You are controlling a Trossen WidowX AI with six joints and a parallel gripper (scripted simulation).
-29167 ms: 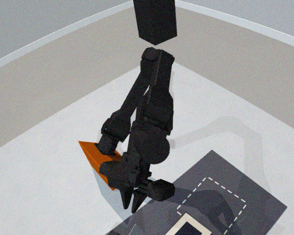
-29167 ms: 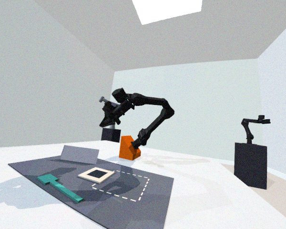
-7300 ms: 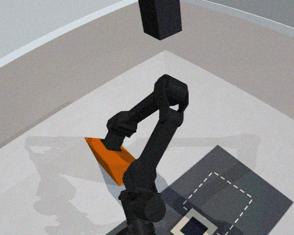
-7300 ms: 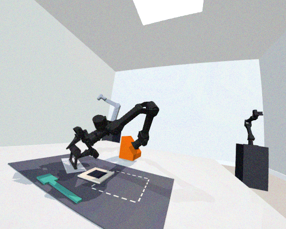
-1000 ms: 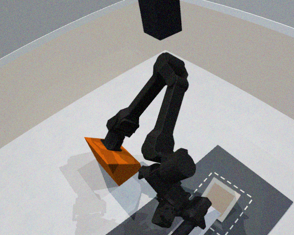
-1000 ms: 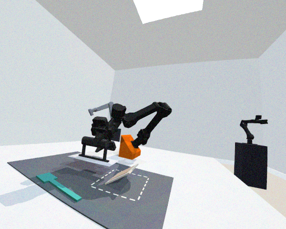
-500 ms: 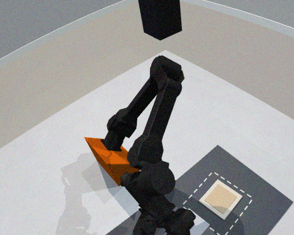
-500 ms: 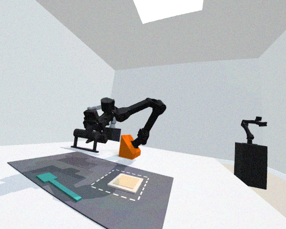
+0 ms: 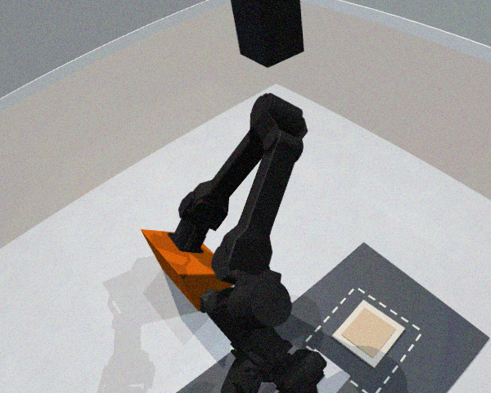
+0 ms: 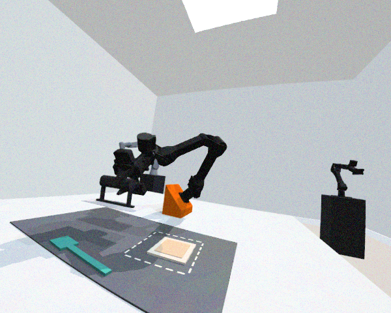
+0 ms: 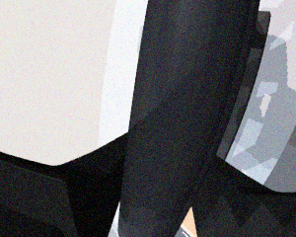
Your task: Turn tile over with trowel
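Right now the grey trowel is 3 cm behind my gripper tip and 1 cm below it. The rest, counted from my gripper tip: teal trowel 13 cm below, 10 cm ahead, 2 cm to the left; then cream tile 19 cm to the left, 13 cm below, 6 cm behind; then dark mat 16 cm below, 4 cm behind, 3 cm to the left.
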